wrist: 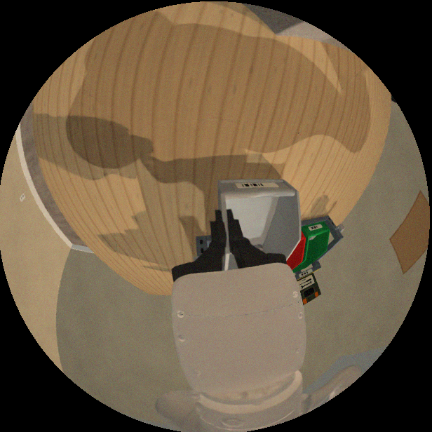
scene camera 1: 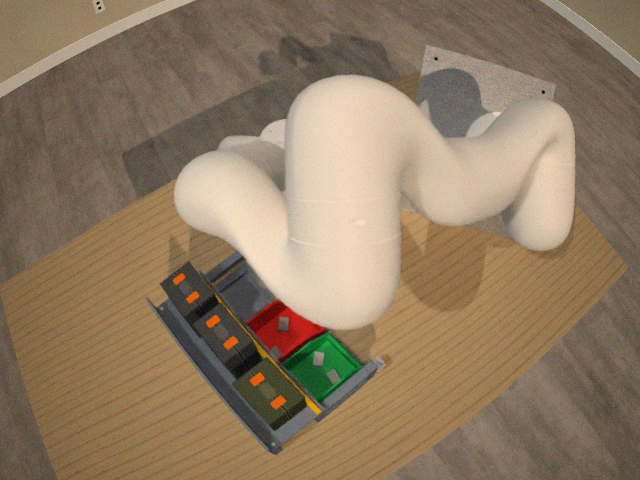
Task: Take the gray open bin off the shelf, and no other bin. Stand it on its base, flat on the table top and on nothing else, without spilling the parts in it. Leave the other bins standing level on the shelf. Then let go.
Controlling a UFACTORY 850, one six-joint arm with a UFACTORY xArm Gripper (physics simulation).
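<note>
The gray open bin (wrist: 270,212) shows in the wrist view, a white label on its front wall; a rounded shape, perhaps a part, shows faintly inside near the fingers. My gripper (wrist: 222,217) is shut on its left side wall, one black finger on each side. The bin is out of its place in the shelf (scene camera 1: 211,369) (wrist: 201,249); how high it is above the table top (scene camera 1: 103,361) (wrist: 175,60) and how level it is cannot be told. The arm hides the gripper and this bin in the scene view.
The red bin (scene camera 1: 302,328) (wrist: 298,252) and green bin (scene camera 1: 341,356) (wrist: 316,242) stand in the shelf with gray parts inside. Two dark boxes (scene camera 1: 196,310) (scene camera 1: 242,356) and an olive box (scene camera 1: 255,395) (wrist: 309,287), with orange clips, stand in the shelf's other row.
</note>
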